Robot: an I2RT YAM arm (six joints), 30 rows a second.
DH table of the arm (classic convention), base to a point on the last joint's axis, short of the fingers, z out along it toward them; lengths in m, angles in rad. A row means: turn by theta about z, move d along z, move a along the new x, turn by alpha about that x. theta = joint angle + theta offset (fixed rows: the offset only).
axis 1: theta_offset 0  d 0.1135  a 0.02  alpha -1.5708
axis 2: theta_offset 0  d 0  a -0.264  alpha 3.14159
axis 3: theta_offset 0.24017  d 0  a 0.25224  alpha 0
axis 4: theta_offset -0.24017  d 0  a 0.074  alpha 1.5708
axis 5: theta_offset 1.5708  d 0  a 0  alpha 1.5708
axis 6: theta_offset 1.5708  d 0.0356  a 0  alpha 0
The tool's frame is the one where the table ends.
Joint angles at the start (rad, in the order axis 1, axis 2, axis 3, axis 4, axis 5, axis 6):
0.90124, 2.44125, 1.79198, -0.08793, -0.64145, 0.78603
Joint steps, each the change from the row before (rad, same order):
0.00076, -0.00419, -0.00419, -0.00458, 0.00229, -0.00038
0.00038, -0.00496, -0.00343, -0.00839, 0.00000, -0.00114
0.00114, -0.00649, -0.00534, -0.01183, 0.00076, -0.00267
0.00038, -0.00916, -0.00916, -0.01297, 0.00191, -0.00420
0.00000, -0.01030, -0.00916, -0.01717, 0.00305, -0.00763
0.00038, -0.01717, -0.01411, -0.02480, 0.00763, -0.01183
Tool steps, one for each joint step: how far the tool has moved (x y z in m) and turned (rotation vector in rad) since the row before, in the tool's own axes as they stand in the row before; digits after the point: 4 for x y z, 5 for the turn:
0.0009, 0.0004, -0.0006, 0.00404, 0.00159, 0.00195
0.0008, 0.0006, -0.0010, 0.00380, 0.00420, 0.00275
0.0016, 0.0006, -0.0011, 0.00633, 0.00646, 0.00307
0.0019, 0.0003, -0.0018, 0.00860, 0.00637, 0.00331
0.0020, 0.0003, -0.0023, 0.01120, 0.00710, 0.00188
0.0029, 0.0010, -0.0038, 0.01759, 0.00771, 0.00075

